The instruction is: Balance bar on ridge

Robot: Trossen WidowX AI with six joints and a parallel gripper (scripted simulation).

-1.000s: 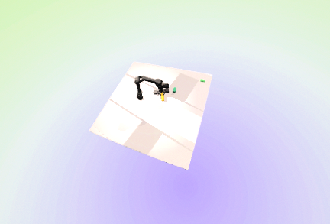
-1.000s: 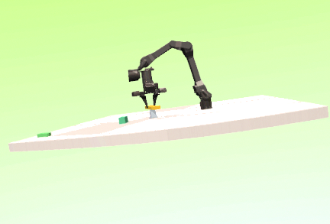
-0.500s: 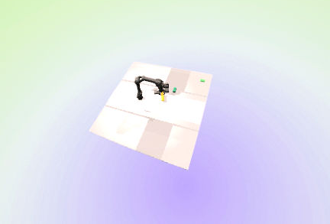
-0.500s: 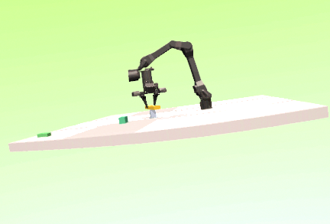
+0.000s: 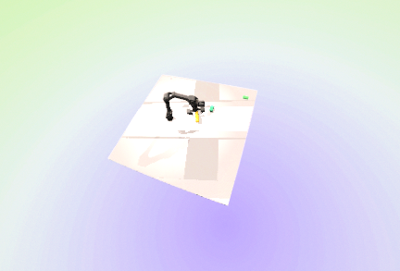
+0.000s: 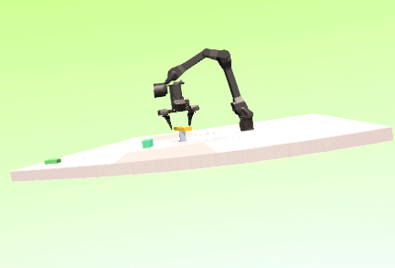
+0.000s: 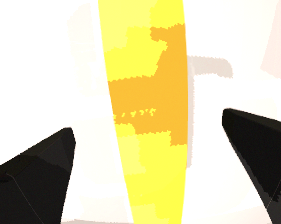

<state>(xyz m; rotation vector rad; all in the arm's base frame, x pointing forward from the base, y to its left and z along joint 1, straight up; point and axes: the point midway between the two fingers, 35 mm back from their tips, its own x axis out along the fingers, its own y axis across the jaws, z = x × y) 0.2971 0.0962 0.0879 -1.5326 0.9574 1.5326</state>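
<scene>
My gripper tip is 10 mm past the yellow bar and 20 mm to the right of it. Round my gripper tip: flat green block (440 mm ahead, 400 mm to the left, 50 mm below).
</scene>
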